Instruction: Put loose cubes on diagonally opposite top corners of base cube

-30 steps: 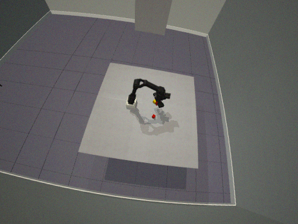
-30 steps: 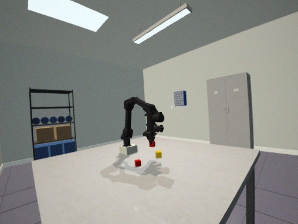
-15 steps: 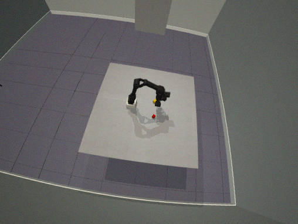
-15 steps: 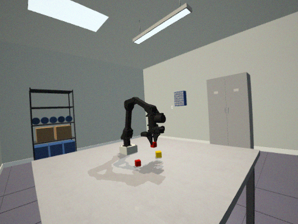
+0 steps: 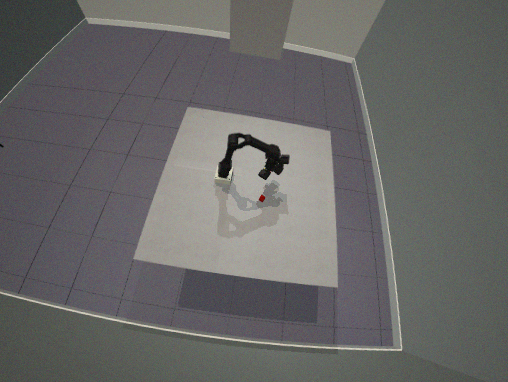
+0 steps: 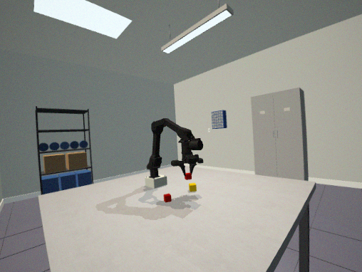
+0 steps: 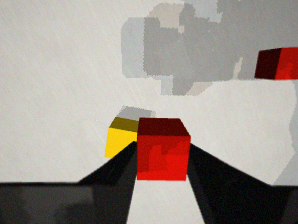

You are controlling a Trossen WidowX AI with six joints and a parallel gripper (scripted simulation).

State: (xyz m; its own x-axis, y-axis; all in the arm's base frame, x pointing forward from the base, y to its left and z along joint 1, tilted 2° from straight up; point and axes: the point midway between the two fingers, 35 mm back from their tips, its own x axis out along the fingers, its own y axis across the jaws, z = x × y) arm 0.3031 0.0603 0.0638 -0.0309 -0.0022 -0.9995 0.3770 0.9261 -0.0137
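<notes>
My gripper tip is 2 cm past the yellow base cube, 5 cm to the right of it and 8 cm above it.
</notes>
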